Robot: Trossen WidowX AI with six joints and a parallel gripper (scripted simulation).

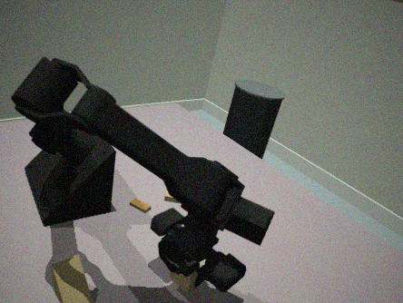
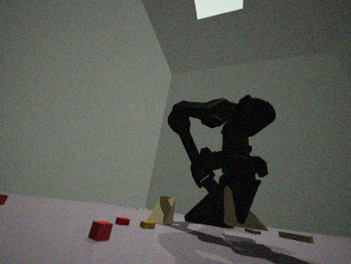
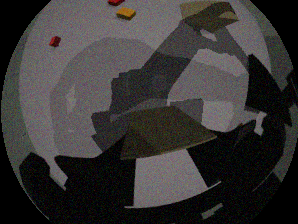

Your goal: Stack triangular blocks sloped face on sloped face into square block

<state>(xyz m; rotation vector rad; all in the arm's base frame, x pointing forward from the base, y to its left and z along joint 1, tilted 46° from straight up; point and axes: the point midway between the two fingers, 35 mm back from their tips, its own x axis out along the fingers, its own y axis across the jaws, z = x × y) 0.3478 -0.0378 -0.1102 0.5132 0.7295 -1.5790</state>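
The orange block is 170 mm to the right of my gripper tip, 30 mm below it and 30 mm ahead of it. Also, from my gripper tip: flat tan piece 220 mm behind, 170 mm to the left, 20 mm below.
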